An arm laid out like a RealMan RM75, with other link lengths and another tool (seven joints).
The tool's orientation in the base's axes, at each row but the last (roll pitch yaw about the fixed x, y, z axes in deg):
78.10 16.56 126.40
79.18 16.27 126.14
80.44 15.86 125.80
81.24 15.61 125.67
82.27 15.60 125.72
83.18 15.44 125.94
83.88 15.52 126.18
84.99 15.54 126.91
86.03 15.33 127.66
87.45 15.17 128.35
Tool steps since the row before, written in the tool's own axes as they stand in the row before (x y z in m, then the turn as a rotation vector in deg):
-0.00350 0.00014 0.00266 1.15 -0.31 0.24
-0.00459 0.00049 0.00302 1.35 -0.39 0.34
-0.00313 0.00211 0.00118 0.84 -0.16 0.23
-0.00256 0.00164 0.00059 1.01 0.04 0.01
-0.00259 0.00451 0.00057 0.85 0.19 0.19
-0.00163 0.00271 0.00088 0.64 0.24 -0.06
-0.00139 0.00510 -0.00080 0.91 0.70 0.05
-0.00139 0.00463 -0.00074 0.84 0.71 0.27
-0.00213 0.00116 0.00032 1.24 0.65 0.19
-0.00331 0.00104 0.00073 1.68 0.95 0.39
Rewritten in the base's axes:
0.00395 -0.00102 0.00165 -0.37 1.01 -0.57
0.00475 -0.00163 0.00229 -0.38 1.21 -0.68
0.00206 -0.00146 0.00305 -0.25 0.78 -0.34
0.00144 -0.00143 0.00234 -0.57 0.80 -0.23
0.00071 -0.00106 0.00507 -0.38 0.81 -0.02
0.00093 -0.00035 0.00313 -0.47 0.50 0.05
-0.00108 -0.00079 0.00518 -0.65 0.84 0.43
-0.00084 -0.00078 0.00475 -0.44 0.93 0.48
0.00125 -0.00123 0.00170 -0.72 1.17 0.31
0.00234 -0.00186 0.00190 -0.89 1.69 0.49

